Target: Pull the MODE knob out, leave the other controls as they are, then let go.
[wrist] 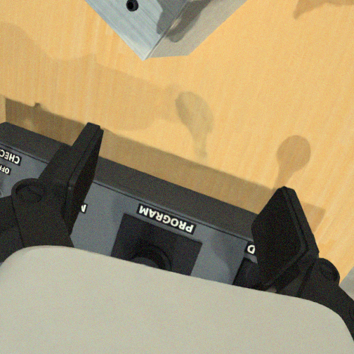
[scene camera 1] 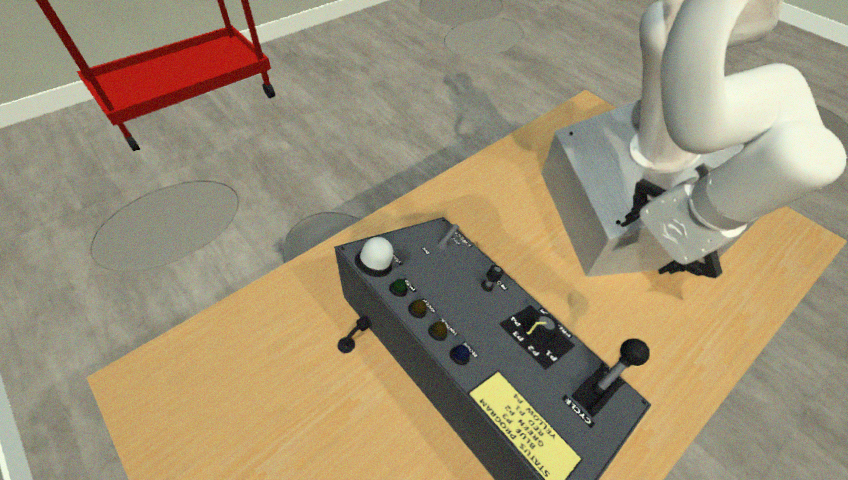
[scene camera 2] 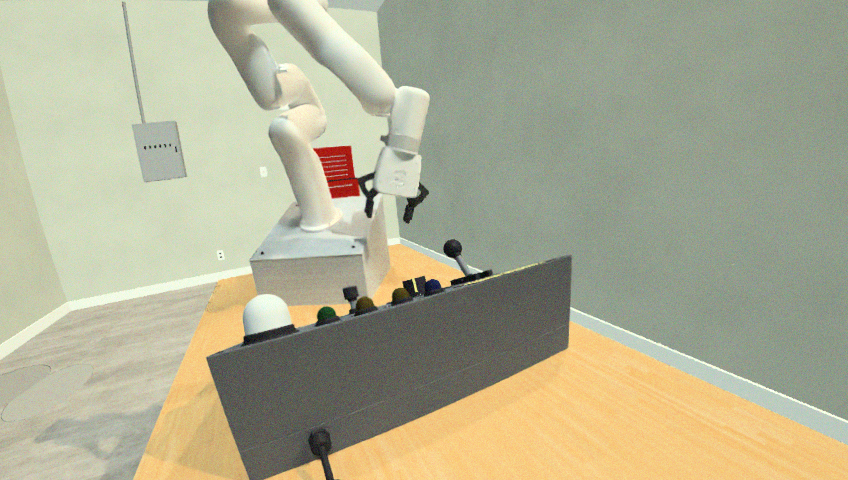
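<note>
The MODE knob is a small black knob on a short stem on the dark grey control panel. It stands between the toggle switch and the PROGRAM dial. In the wrist view the knob is hidden, with part of its label showing beside the left-hand finger. How far out the knob stands is hard to tell. My gripper is open and empty, above the panel's robot-side edge and apart from the knob.
The CYCLE lever rises at one end of the panel. A white dome lamp stands at the other end, beside a row of small coloured lamps. The robot's metal base box stands behind the panel. A cable leaves the panel's side.
</note>
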